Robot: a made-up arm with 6 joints.
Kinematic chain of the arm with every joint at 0, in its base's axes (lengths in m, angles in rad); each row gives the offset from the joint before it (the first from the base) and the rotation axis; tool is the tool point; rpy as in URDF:
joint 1: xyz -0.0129 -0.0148 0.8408 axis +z
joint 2: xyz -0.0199 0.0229 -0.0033 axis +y
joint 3: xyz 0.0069 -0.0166 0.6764 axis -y
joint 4: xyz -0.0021 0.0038 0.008 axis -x
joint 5: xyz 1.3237 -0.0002 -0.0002 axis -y
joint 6: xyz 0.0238 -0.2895 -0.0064 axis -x
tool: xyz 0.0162 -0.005 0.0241 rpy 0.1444 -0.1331 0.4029
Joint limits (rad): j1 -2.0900..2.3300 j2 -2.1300..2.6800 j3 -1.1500..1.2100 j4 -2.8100..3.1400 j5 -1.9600..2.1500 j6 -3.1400..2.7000
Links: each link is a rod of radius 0.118 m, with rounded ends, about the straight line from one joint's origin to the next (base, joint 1, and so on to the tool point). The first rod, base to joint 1, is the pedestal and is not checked.
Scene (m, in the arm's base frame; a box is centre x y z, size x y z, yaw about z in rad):
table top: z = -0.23
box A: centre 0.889 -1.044 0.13 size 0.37 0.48 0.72 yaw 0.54
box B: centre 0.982 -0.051 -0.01 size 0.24 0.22 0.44 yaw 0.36
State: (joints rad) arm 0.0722 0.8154 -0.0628 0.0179 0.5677 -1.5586
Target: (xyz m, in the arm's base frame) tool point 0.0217 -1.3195 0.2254
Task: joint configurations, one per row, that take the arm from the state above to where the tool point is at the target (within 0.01 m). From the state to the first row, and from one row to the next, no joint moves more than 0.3 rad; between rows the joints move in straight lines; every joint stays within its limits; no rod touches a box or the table.
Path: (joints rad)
1: -0.0211 0.5691 0.1918 -0.0693 0.6707 -1.4746
2: -0.1144 0.3228 0.4463 -0.1565 0.7737 -1.3906
3: -0.2077 0.0766 0.7009 -0.2437 0.8767 -1.3066
4: -0.3011 -0.1697 0.9554 -0.3309 0.9797 -1.2227
5: -0.3944 -0.4160 1.2100 -0.4182 1.0827 -1.1387
6: -0.5773 -0.1785 0.9338 -0.3376 0.9797 -1.2214
7: -0.7603 0.0590 0.6577 -0.2570 0.8767 -1.3042
8: -0.9433 0.2965 0.3815 -0.1765 0.7737 -1.3869
9: -1.1263 0.5340 0.1054 -0.0959 0.6707 -1.4697
10: -1.3093 0.7715 -0.1708 -0.0153 0.5677 -1.5524

